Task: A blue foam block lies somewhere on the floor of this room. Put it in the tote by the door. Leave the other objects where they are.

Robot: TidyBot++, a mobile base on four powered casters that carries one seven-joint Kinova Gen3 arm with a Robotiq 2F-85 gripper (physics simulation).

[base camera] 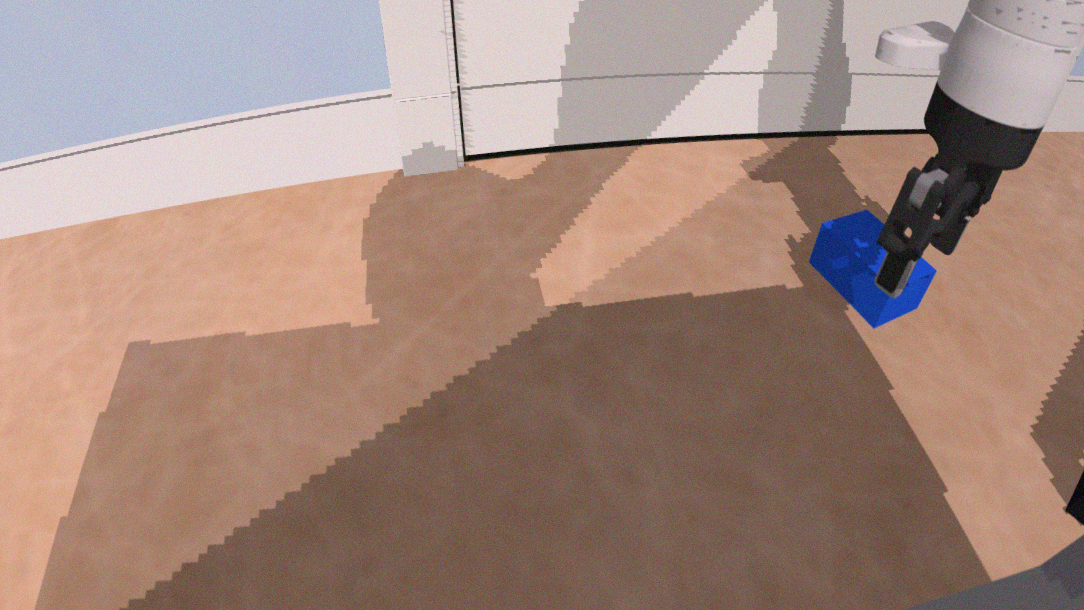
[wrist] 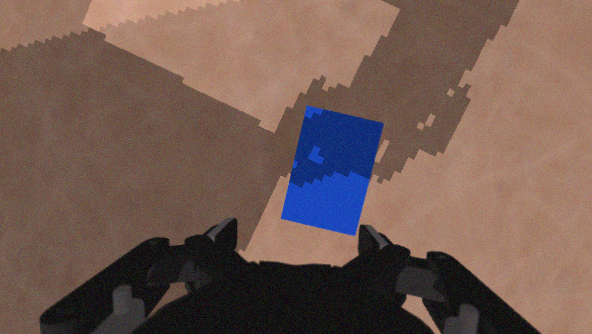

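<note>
A blue foam block lies flat on the floor, partly in shadow. In the base camera view it is at the right, and the finger hides part of it. My gripper is open and empty, pointing down above the block. In the wrist view the block lies ahead of the fingertips, slightly tilted and right of the middle between them, its near right corner close to the right fingertip. The tote does not show in either view.
A white door stands behind the block, with a white frame at its left. A white baseboard runs along the blue wall at the left. Broad shadows fall across the wooden floor. A dark grey part shows at the lower right corner.
</note>
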